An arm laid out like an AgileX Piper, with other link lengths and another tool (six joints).
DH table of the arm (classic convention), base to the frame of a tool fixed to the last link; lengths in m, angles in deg. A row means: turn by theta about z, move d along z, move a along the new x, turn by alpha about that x. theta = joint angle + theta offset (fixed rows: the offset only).
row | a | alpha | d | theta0
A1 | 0 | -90 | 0.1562 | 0
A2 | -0.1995 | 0 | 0 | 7.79
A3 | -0.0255 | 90 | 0 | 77.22
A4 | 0 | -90 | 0.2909 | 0
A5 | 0 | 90 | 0 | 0
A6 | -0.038 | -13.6 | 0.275 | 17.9
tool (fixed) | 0 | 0 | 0.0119 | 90
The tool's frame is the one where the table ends.
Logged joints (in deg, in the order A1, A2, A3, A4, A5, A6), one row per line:
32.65 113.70 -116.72 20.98 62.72 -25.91
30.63 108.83 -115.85 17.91 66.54 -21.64
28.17 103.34 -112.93 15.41 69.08 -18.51
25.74 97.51 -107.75 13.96 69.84 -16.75
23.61 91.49 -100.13 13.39 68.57 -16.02
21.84 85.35 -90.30 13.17 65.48 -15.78
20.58 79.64 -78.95 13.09 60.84 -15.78
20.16 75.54 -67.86 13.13 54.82 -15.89
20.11 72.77 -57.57 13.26 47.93 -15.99
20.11 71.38 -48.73 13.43 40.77 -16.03
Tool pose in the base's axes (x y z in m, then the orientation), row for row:
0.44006 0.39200 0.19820 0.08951 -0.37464 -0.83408 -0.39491
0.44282 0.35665 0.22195 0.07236 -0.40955 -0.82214 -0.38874
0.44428 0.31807 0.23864 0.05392 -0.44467 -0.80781 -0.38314
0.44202 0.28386 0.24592 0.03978 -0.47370 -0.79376 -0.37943
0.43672 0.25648 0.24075 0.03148 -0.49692 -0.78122 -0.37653
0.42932 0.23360 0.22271 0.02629 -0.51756 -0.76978 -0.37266
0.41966 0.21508 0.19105 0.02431 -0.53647 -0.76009 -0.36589
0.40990 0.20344 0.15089 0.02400 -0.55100 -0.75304 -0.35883
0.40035 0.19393 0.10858 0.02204 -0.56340 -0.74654 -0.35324
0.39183 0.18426 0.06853 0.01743 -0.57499 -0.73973 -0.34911
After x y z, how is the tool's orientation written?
As a quaternion, w x y z.
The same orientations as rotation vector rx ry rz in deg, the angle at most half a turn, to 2 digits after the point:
-63.84 -142.14 -67.30
-70.50 -141.53 -66.92
-77.40 -140.62 -66.69
-83.17 -139.37 -66.62
-87.70 -137.87 -66.45
-91.63 -136.29 -65.98
-95.10 -134.74 -64.86
-97.69 -133.51 -63.62
-100.01 -132.52 -62.71
-102.37 -131.69 -62.15

